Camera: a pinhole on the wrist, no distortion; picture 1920 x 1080 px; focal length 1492.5 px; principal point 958.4 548.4 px. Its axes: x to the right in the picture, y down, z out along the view. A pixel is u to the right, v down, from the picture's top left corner.
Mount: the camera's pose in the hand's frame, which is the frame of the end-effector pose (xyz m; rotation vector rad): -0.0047 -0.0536 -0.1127 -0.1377 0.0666 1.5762
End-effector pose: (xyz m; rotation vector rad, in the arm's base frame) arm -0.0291 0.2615 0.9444 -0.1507 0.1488 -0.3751
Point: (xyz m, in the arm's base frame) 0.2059 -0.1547 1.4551
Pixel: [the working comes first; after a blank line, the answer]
In the camera's frame: -0.4119 -0.3402 0.5397

outside the picture
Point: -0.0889 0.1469 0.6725
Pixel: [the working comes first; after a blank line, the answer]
In the camera's frame: -0.0026 -0.0161 -0.1798

behind the camera
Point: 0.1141 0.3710 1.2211
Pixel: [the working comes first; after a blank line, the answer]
In the camera's frame: 0.1005 -0.0836 0.4343

1304 261
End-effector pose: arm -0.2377 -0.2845 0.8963 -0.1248 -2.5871 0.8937
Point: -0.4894 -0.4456 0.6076
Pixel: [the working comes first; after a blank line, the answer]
In the camera's frame: 0.0454 -0.1271 0.5170

1089 181
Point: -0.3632 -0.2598 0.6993
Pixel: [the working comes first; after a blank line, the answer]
In the camera's frame: 0.1593 -0.0728 0.3099

1726 198
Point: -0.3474 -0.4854 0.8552
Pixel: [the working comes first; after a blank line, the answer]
In the camera's frame: -0.1141 -0.0616 0.2862

363 227
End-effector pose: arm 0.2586 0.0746 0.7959 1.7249 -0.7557 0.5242
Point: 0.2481 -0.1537 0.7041
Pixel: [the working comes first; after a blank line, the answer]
In the camera's frame: -0.0089 -0.0013 0.3599

921 543
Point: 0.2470 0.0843 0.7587
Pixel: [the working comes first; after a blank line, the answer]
In the camera's frame: 0.0202 0.0254 0.1189

1212 868
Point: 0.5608 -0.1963 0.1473
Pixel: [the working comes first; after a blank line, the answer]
In the camera's frame: -0.6203 0.1506 0.4725

outside the picture
